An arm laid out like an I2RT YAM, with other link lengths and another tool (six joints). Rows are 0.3 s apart.
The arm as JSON. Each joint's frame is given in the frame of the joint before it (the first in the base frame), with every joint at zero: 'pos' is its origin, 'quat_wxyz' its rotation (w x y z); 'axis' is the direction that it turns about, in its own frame. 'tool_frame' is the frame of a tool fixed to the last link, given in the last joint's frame.
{
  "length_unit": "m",
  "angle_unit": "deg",
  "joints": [
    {
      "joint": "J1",
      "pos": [
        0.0,
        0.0,
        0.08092
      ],
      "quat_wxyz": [
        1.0,
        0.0,
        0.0,
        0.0
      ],
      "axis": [
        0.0,
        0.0,
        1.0
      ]
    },
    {
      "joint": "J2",
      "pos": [
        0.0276,
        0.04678,
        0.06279
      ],
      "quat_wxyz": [
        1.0,
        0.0,
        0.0,
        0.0
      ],
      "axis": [
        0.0,
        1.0,
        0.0
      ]
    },
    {
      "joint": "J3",
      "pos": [
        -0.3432,
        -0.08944,
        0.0
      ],
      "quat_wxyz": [
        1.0,
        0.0,
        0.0,
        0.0
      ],
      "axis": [
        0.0,
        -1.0,
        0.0
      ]
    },
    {
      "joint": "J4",
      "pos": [
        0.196,
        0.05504,
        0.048
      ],
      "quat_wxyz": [
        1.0,
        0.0,
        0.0,
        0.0
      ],
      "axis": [
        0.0,
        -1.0,
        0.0
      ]
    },
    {
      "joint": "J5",
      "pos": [
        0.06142,
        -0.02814,
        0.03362
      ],
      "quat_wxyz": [
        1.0,
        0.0,
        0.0,
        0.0
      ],
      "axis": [
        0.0,
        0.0,
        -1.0
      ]
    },
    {
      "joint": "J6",
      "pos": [
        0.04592,
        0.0,
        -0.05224
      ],
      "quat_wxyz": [
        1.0,
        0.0,
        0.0,
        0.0
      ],
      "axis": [
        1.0,
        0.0,
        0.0
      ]
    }
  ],
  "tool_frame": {
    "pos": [
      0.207,
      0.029,
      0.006
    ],
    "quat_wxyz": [
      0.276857,
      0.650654,
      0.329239,
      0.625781
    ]
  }
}
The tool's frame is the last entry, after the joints.
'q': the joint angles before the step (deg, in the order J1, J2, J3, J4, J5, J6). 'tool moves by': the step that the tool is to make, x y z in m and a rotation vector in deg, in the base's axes. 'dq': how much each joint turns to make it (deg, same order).
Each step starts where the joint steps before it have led.
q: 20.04, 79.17, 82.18, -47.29, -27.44, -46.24
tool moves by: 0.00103, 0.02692, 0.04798, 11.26, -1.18, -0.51
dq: 0.35, -1.93, -0.57, 8.58, -5.79, 9.73
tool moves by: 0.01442, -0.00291, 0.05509, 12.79, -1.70, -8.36
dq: -0.61, -5.46, -4.86, 14.14, 1.74, 16.22
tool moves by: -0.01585, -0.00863, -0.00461, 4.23, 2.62, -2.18
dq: -0.48, -4.63, -6.61, 4.09, 0.06, 6.04
